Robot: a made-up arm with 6 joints.
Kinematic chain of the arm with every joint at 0, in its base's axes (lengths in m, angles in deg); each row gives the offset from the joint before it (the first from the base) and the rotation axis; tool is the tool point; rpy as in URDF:
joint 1: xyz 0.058 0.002 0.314 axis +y
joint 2: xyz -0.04 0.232 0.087 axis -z
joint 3: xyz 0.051 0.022 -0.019 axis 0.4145 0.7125 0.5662
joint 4: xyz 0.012 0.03 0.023 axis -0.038 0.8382 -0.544
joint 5: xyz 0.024 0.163 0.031 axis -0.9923 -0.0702 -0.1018
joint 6: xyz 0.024 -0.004 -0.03 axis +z
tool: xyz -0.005 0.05 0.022 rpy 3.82 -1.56 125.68
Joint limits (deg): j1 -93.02..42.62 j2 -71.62..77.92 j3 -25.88..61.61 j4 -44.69..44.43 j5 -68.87..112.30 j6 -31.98..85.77
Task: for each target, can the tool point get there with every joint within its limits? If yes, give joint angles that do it. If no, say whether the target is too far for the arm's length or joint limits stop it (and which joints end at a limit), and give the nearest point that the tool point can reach.
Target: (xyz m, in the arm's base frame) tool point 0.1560 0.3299 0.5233
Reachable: yes | joints -19.25 50.42 36.51 14.00 -40.21 61.45
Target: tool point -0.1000 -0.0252 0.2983
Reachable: no: joint limits stop it (at a limit: joint 1, joint 2, joint 3, joint 4, joint 5, joint 6) | nearest point -0.0027 0.0516 0.4209 | short by 0.174 m
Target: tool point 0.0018 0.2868 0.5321
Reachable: yes | joints -56.83 66.15 48.93 9.11 52.83 60.50
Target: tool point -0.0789 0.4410 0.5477
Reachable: yes | joints 23.28 -58.91 12.46 -6.86 -34.44 -19.39
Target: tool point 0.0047 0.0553 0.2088
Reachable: no: joint limits stop it (at a limit: joint 1, joint 2, joint 4, joint 6) | nearest point 0.1794 0.0667 0.2510 | short by 0.180 m
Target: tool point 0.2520 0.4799 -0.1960
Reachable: no: too far | nearest point 0.0263 0.4103 0.0603 | short by 0.349 m
